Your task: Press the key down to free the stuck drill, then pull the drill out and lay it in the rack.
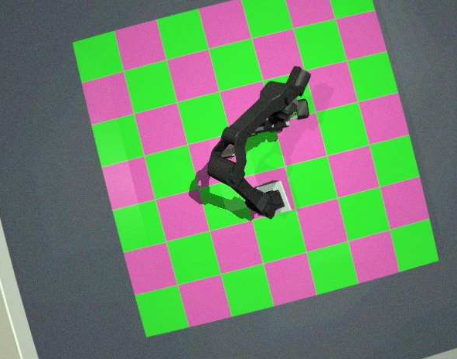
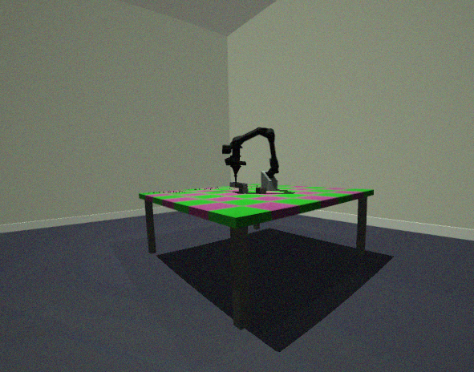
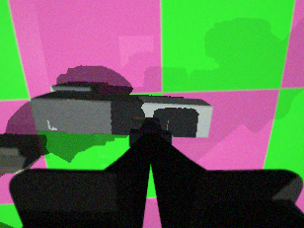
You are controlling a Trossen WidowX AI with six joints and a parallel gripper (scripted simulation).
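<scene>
The small dark pin lies 3 cm below my gripper tip. Round my gripper tip: drill (5 cm to the left, 7 cm below); then grey holder block (3 cm to the left, 8 cm below); then rack (4 cm behind, 21 cm to the left, 11 cm below).
</scene>
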